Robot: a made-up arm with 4 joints.
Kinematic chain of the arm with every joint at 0, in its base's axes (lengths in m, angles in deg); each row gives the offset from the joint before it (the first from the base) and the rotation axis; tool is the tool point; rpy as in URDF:
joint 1: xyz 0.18 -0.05 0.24 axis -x
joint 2: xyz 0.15 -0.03 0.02 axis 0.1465 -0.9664 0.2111
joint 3: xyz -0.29 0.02 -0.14 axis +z
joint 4: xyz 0.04 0.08 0 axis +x
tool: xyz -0.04 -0.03 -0.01 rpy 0 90 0
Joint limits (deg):
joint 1: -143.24..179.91
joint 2: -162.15..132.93
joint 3: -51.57..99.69
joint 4: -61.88..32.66
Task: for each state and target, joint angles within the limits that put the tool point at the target. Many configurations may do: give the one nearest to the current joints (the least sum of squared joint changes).
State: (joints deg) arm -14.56 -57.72 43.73 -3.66
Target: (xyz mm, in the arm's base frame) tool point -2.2 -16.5 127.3
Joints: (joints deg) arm -2.92 -2.98 45.39 0.65
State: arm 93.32 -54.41 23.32 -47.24
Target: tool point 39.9 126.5 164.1
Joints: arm 83.03 -51.60 34.10 -46.28
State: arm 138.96 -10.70 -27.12 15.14
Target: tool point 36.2 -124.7 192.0
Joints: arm 94.70 -16.09 -26.49 29.37
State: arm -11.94 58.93 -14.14 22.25
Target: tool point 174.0 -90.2 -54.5
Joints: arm 14.85 38.85 18.21 31.04
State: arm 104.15 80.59 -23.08 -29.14
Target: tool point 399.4 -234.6 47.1
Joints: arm 54.52 84.13 -31.40 -34.50
